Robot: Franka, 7 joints.
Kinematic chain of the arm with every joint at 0, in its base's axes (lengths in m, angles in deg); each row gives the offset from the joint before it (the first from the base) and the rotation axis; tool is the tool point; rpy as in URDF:
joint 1: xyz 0 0 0.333 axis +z
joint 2: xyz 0 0 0 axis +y
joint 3: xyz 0 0 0.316 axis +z
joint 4: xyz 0.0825 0 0 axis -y
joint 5: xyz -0.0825 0 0.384 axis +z
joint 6: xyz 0 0 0 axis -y
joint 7: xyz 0.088 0 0 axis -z
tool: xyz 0 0 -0.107 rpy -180 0 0
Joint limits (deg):
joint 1: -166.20..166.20
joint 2: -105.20..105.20
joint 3: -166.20..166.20
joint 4: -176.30..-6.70
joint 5: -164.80..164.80
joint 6: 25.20..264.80
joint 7: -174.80..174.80
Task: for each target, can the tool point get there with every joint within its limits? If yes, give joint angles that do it. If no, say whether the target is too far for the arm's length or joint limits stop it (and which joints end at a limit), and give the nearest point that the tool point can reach.
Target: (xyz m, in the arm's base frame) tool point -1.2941 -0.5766 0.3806
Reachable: no: too far | nearest point -0.7832 -0.3490 0.3618 | short by 0.560 m
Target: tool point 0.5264 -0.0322 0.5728
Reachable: yes | joints 118.56 -52.86 -100.98 -81.44 -128.03 242.29 -140.34
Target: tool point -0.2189 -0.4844 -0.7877
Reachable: no: too far | nearest point -0.1715 -0.3796 -0.3438 | short by 0.459 m
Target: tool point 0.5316 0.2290 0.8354
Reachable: yes | joints -120.24 -85.39 34.77 -79.08 115.95 132.12 37.09
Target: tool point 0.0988 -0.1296 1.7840
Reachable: no: too far | nearest point 0.0580 -0.0761 1.1855 | short by 0.602 m
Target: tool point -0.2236 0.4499 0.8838
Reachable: yes | joints -67.39 -69.11 9.67 -32.82 137.52 213.43 -14.60
